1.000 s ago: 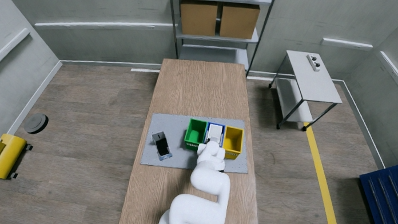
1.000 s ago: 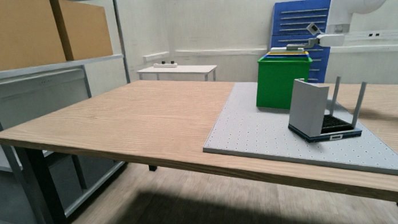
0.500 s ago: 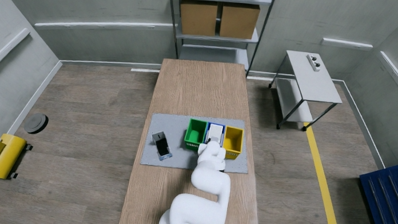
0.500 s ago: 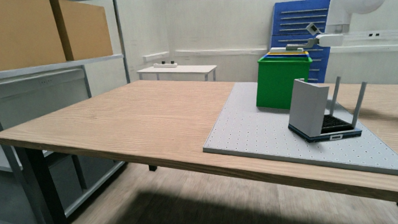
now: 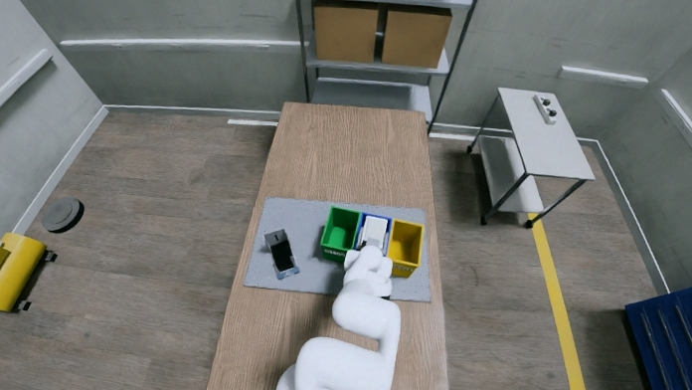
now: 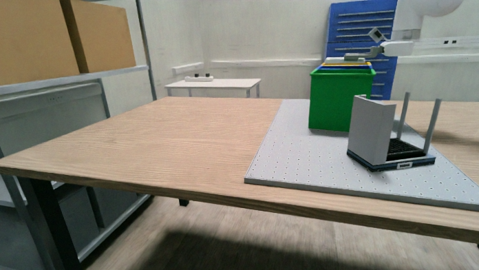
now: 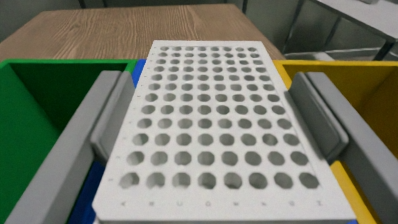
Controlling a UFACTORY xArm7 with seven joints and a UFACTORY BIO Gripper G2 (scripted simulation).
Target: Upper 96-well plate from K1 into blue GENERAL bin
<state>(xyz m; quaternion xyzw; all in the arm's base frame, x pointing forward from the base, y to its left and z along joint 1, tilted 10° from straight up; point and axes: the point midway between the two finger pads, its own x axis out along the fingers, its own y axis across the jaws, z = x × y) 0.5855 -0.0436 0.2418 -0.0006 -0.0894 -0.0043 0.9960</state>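
Right now my hand is 20 mm short of the blue general bin and 130 mm above it. The rest, counted from my hand: green bin 20 mm ahead, 130 mm to the left, 130 mm below; then yellow bin 20 mm ahead, 130 mm to the right, 130 mm below; then white 96-well plate 20 mm ahead, 10 mm below.
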